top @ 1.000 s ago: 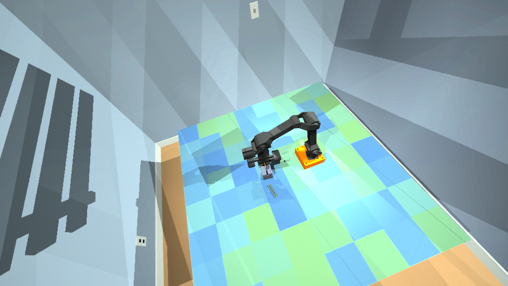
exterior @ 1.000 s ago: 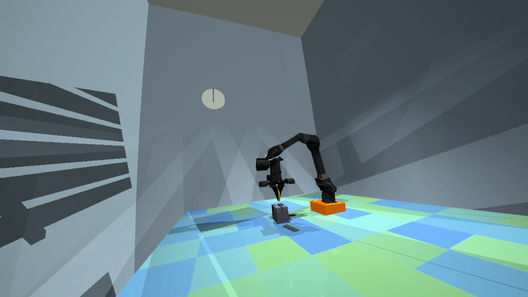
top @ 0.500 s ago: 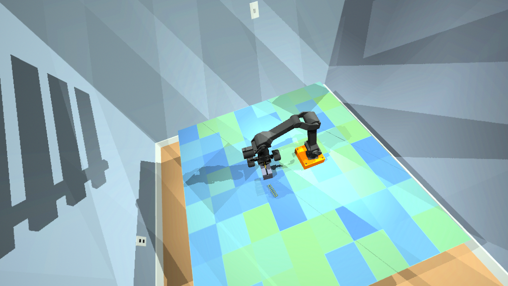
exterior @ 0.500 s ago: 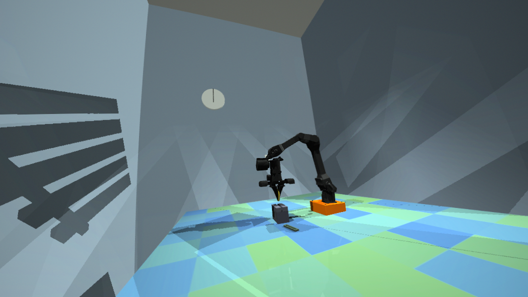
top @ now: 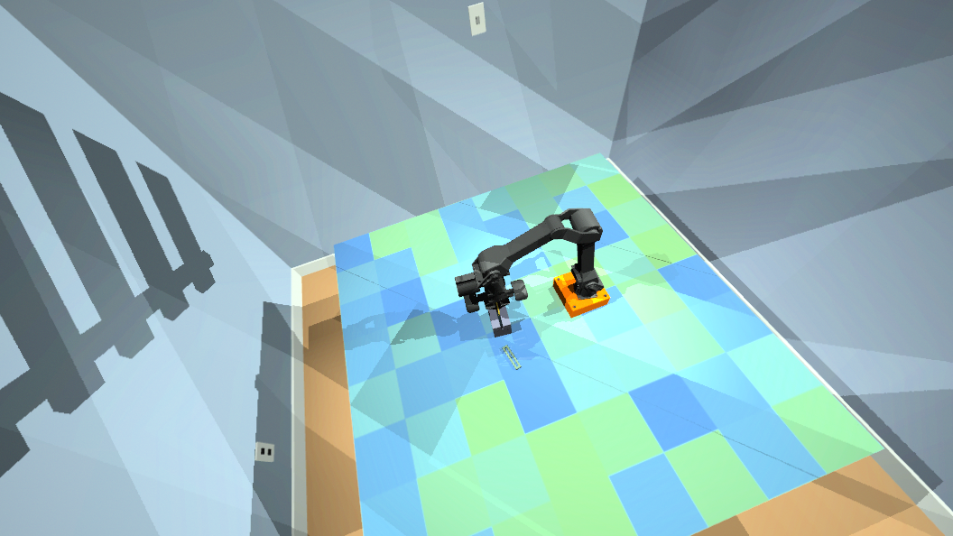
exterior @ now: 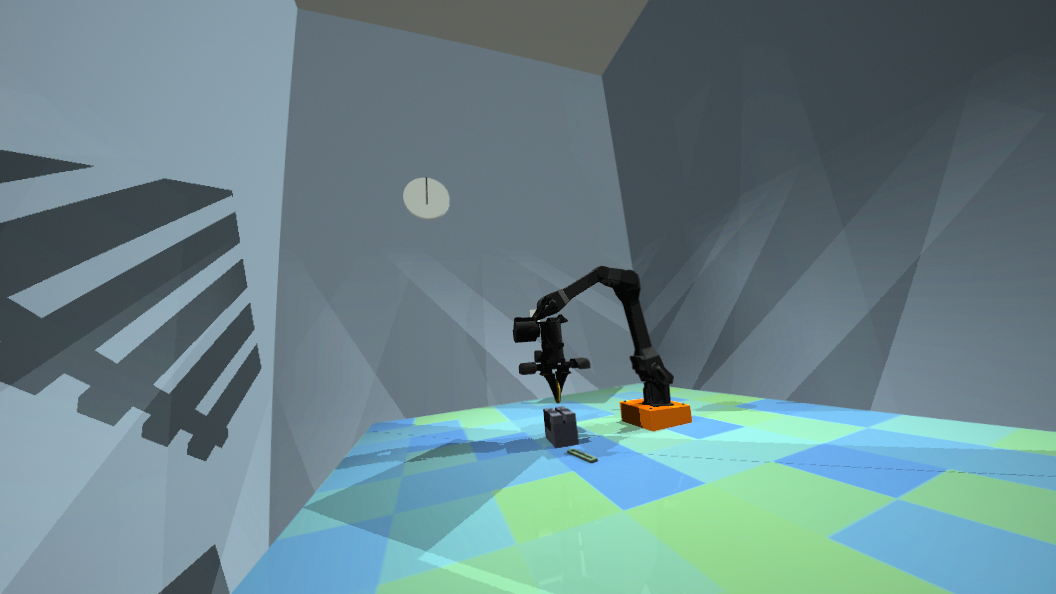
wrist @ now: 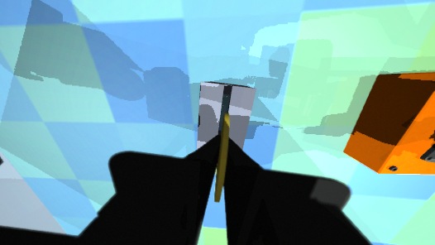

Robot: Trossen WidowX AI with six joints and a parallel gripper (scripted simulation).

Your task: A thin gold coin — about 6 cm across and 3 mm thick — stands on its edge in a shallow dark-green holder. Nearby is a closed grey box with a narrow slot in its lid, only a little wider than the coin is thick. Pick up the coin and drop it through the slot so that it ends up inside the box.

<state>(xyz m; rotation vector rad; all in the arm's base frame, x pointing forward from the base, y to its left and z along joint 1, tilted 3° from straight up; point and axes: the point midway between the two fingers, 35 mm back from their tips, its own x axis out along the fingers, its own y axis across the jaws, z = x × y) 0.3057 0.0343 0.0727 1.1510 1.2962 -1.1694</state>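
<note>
The gold coin is 2 cm above my gripper tip.
</note>
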